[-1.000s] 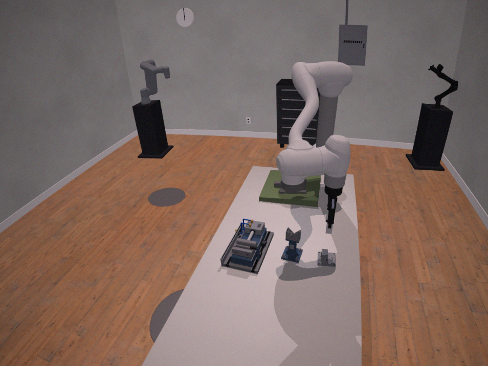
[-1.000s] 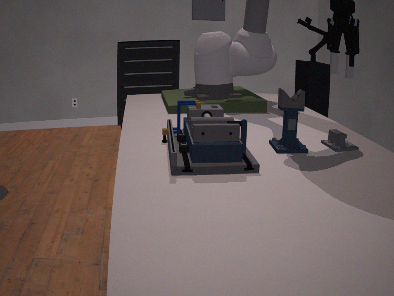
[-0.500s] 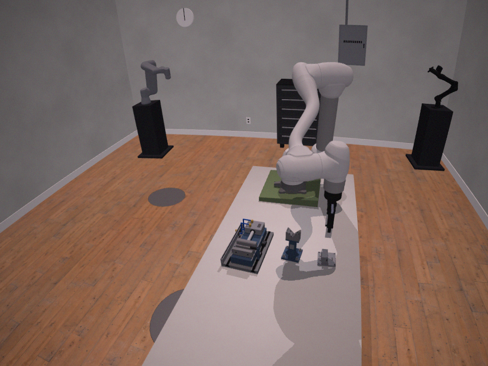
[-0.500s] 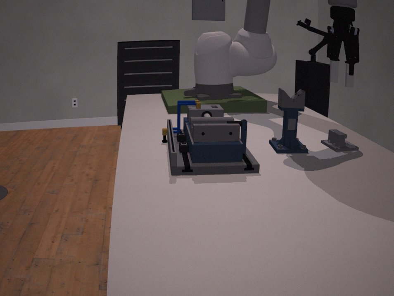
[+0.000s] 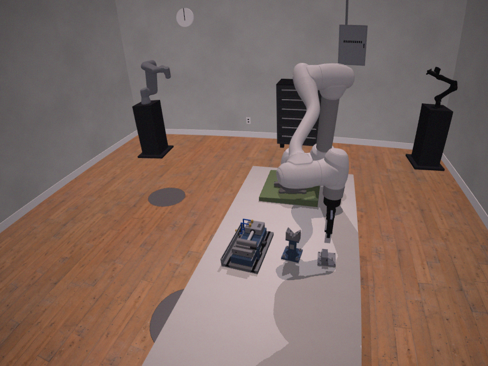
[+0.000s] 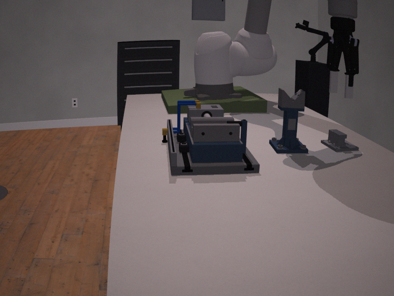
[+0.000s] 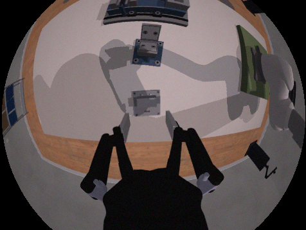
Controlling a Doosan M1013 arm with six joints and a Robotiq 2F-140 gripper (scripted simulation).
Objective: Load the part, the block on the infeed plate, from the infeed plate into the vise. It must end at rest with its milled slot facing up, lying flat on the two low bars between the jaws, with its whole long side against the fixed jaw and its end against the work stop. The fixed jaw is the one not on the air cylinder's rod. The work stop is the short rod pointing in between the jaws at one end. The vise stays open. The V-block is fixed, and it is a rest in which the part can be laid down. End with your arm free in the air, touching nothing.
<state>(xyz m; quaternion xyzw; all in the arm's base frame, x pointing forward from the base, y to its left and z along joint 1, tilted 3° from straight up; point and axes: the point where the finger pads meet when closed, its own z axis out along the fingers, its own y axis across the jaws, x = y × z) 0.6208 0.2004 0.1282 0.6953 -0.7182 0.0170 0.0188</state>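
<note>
My gripper is now 150 mm above the grey part and 10 mm to the right of it. Also, from my hand: vise: 380 mm to the right, 140 mm below, 30 mm behind.
</note>
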